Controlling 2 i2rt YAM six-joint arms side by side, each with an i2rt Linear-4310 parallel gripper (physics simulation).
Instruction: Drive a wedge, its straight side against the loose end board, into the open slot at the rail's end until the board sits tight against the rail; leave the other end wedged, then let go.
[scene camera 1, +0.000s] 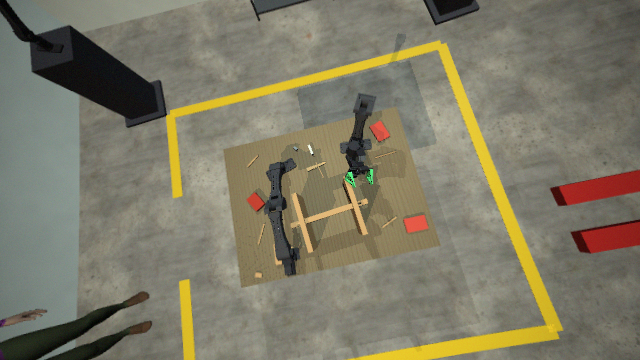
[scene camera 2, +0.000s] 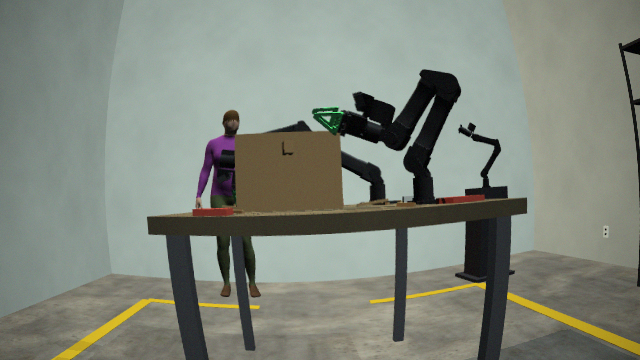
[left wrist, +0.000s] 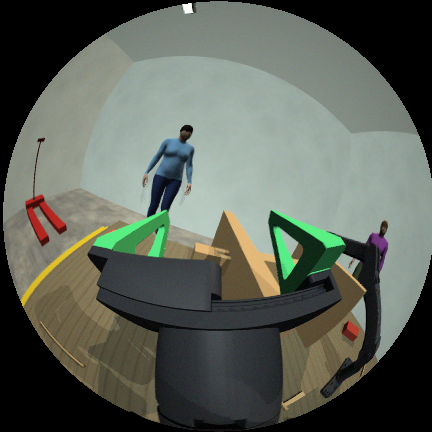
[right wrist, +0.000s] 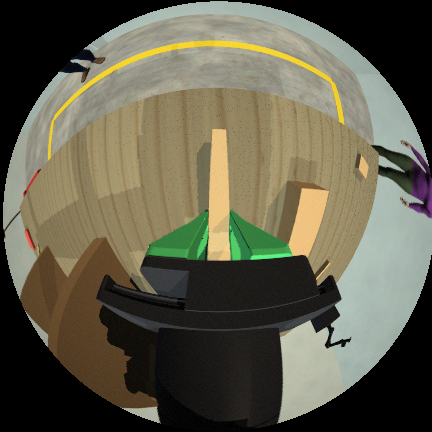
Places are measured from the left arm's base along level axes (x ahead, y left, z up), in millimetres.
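Pixels of known places: left gripper, fingertip midpoint: (scene camera 1: 363, 186) (scene camera 2: 312, 113) (left wrist: 218, 215); right gripper, fingertip midpoint: (right wrist: 218, 215); left arm's base, link origin: (scene camera 2: 423, 203); right arm's base, link origin: (scene camera 1: 281, 169).
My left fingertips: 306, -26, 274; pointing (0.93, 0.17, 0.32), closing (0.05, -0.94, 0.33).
For each thing: its middle in the pictures, then the offset to it from my left fingertips, as dx, dy, dz.
- rail, body centre: (scene camera 2: 282, 154) (scene camera 1: 328, 213) +108, -197, -95
- wooden block, body centre: (right wrist: 295, 237) +296, -544, -261
- smaller block, body centre: (right wrist: 361, 166) (scene camera 1: 258, 275) +403, -677, -270
Two upright wooden boards stand on the table, the left one (scene camera 1: 302, 225) (right wrist: 80, 325) and the right one (scene camera 1: 359, 220) (scene camera 2: 288, 180) (left wrist: 235, 265). A rail (scene camera 1: 327, 213) passes through both; its right end (scene camera 1: 364, 202) (left wrist: 202, 251) sticks out, with small slot-like detail beside the board. The left end's slot cannot be made out. My right gripper (right wrist: 218, 215) is shut on a long, pale wedge (right wrist: 219, 160), out in front of the fingers above the table; the board hides most of this gripper in scene camera 2. My left gripper (scene camera 1: 361, 178) (scene camera 2: 327, 119) (left wrist: 218, 215) is open and empty, by the right board's upper end in scene camera 1.
A wooden block (right wrist: 311, 215) stands beside the right gripper, and a smaller block (scene camera 1: 258, 275) (right wrist: 363, 166) lies near the table corner. Red blocks (scene camera 1: 255, 201) (scene camera 1: 380, 131) (scene camera 1: 416, 223) and thin wooden sticks (scene camera 1: 253, 161) (scene camera 1: 389, 222) lie around the boards.
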